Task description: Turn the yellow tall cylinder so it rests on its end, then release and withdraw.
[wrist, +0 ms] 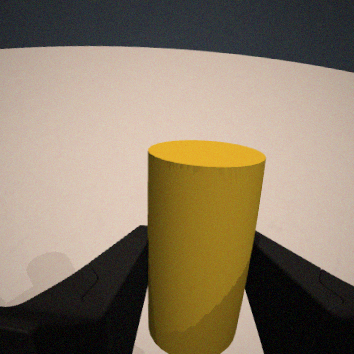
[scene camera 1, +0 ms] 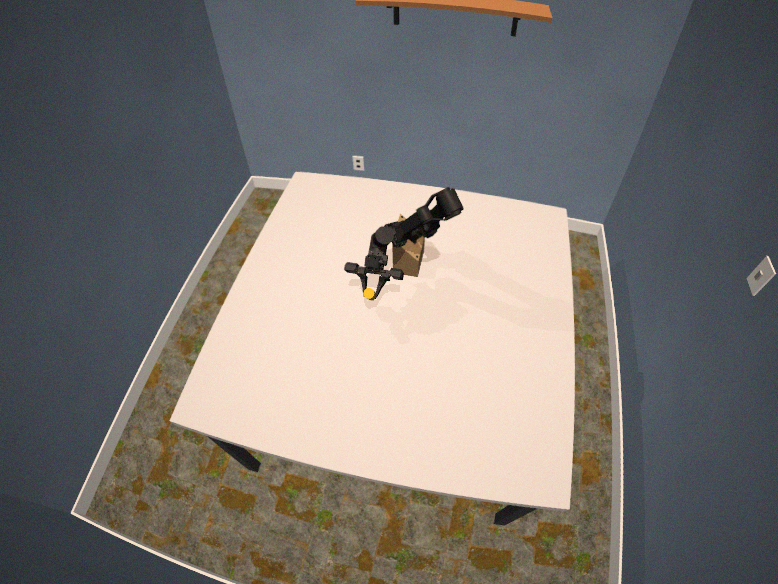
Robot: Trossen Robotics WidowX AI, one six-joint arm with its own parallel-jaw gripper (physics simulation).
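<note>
The yellow tall cylinder (scene camera 1: 368, 293) (wrist: 202, 210) is between the fingertips of my gripper (scene camera 1: 371, 295) (wrist: 195, 238), which is shut on it. In the scene view its round end faces up toward the camera and it looks about upright, with the fingers reaching in nearly level from the back. In the wrist view its lit end face is at the top and a finger presses on each side. Its lower part is mostly hidden in the scene view, and I cannot tell whether it touches the table.
The white table (scene camera 1: 377, 389) (wrist: 75, 125) extends around the arm, with its edge visible at the top of the wrist view. A brown wooden block (scene camera 1: 407, 262) stands beneath the arm, right of the gripper. Shadows fall to the right. An orange shelf (scene camera 1: 458, 6) hangs on the back wall.
</note>
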